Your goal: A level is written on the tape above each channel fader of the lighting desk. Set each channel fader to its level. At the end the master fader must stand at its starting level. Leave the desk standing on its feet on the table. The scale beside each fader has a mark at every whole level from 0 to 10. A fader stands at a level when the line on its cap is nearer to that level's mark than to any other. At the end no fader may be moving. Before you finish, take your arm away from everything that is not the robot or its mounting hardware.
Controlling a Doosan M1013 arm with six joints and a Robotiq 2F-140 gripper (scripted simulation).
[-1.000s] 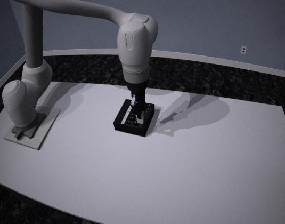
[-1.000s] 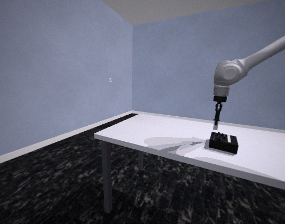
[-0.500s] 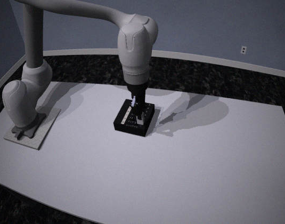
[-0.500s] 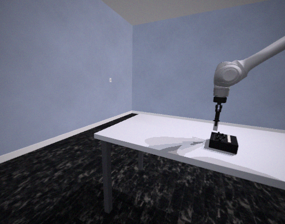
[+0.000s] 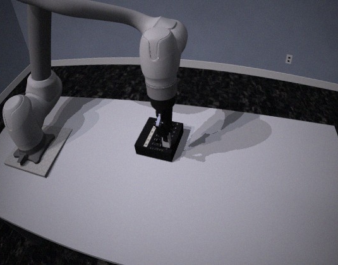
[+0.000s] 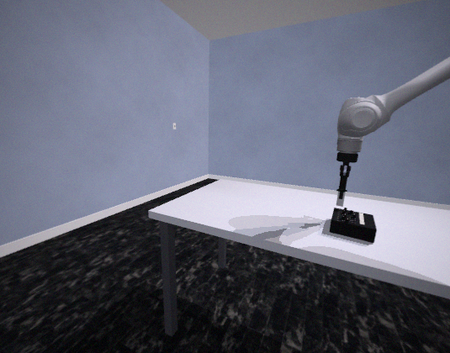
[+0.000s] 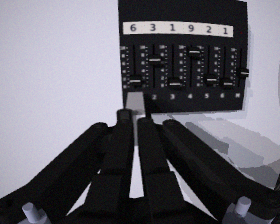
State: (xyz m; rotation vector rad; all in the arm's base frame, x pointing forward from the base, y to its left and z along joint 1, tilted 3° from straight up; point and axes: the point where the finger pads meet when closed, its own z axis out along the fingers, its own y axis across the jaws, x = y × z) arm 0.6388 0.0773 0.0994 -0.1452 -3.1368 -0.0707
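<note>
Right now my hand is 2 cm past the master fader, 14 cm to the right of it and 4 cm above it.
</note>
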